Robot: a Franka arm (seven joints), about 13 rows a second.
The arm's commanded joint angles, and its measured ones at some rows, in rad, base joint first. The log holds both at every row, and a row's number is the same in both.
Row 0, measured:
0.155 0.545 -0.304 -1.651 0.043 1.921 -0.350
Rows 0 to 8, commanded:
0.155 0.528 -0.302 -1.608 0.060 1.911 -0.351
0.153 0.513 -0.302 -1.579 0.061 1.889 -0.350
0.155 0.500 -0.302 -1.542 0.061 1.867 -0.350
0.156 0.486 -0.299 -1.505 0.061 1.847 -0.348
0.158 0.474 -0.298 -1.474 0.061 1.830 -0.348
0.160 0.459 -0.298 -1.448 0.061 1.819 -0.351
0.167 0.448 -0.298 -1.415 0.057 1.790 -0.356
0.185 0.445 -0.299 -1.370 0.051 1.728 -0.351
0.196 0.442 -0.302 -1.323 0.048 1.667 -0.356
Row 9, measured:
0.176 0.447 -0.301 -1.401 0.046 1.765 -0.350
